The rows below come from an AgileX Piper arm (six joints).
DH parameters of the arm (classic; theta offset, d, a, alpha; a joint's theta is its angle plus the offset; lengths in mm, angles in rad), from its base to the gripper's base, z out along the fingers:
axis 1: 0 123 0 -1.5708
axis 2: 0.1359 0 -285.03 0
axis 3: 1.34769 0 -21.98 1.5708
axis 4: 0 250.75 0 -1.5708
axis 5: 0 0 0 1.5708
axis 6: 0 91 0 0
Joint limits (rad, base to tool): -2.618..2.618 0..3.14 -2.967..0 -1.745..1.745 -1.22..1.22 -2.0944..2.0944
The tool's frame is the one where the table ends.
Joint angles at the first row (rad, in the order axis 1, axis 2, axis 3, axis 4, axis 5, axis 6):
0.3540, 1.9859, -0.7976, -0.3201, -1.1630, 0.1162
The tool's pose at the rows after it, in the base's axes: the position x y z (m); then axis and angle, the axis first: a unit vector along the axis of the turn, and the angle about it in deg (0 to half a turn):
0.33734 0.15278 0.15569 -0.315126 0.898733 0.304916 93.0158
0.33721 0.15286 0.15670 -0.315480 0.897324 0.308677 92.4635
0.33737 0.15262 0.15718 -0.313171 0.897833 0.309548 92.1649
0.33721 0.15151 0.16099 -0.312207 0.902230 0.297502 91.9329
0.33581 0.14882 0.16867 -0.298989 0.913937 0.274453 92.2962
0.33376 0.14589 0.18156 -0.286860 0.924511 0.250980 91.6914
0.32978 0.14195 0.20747 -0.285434 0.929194 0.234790 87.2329
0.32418 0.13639 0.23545 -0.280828 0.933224 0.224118 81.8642
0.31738 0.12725 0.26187 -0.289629 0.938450 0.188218 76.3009
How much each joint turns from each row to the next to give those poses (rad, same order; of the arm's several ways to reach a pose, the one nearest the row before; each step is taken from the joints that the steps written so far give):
0.0000, 0.0022, 0.0000, 0.0000, -0.0067, 0.0000
0.0000, 0.0000, 0.0000, 0.0000, -0.0113, 0.0000
0.0000, 0.0001, 0.0000, 0.0042, -0.0047, 0.0000
0.0011, -0.0158, 0.0021, 0.0149, 0.0191, -0.0130
0.0044, -0.0380, 0.0084, 0.0387, 0.0532, -0.0139
0.0058, -0.0508, 0.0062, 0.0461, 0.0519, -0.0238
0.0037, -0.0746, 0.0020, 0.0451, 0.0102, -0.0427
0.0000, -0.0765, 0.0000, 0.0409, -0.0057, -0.0375
-0.0100, -0.0756, 0.0020, 0.0339, -0.0057, -0.0679

